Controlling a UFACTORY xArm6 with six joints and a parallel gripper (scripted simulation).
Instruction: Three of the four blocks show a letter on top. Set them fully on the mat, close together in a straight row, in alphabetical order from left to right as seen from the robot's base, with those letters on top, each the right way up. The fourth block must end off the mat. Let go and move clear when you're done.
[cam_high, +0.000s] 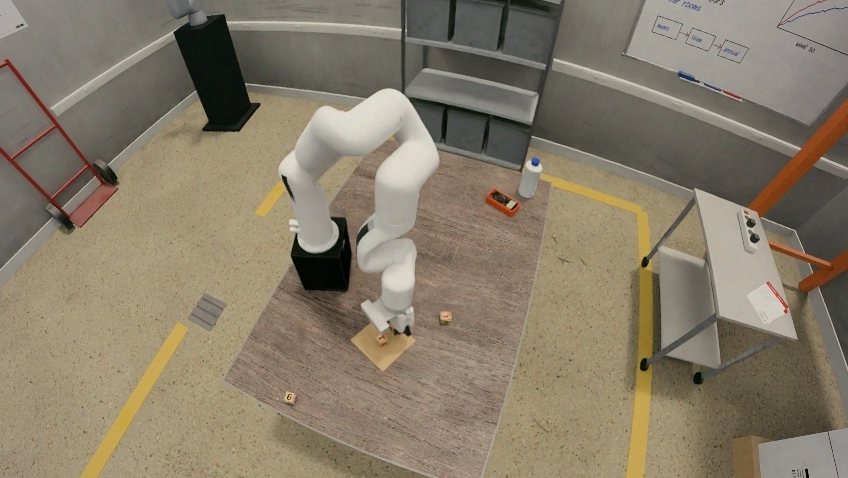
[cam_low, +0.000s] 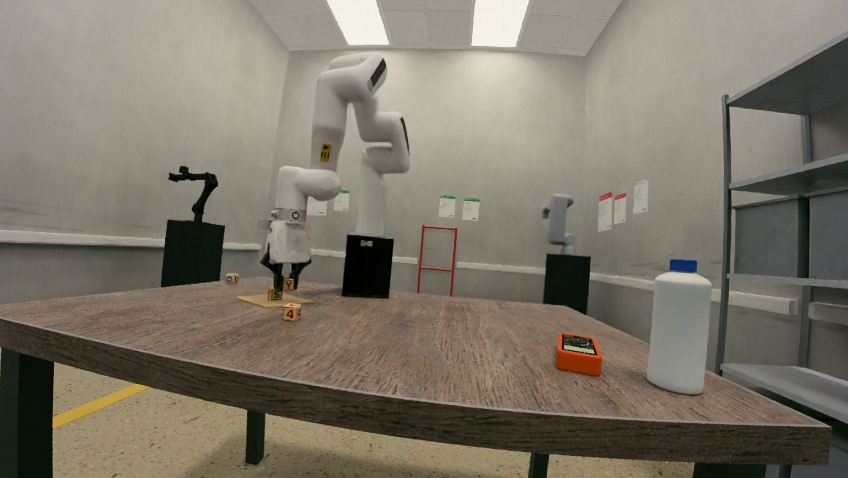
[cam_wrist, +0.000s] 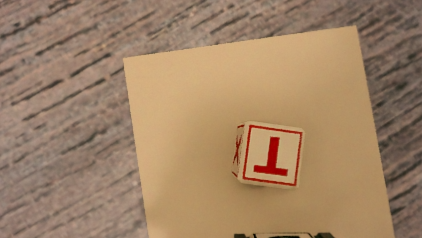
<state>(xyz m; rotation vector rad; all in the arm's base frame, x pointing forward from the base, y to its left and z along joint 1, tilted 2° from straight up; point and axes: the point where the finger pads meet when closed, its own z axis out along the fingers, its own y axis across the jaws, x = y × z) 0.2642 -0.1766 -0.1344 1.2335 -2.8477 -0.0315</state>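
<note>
My hand is 30 mm past the tan mat, 40 mm to the left of it and 50 mm above it. From my hand the other things lie so: white bottle: 410 mm ahead, 670 mm to the left, 30 mm above.
</note>
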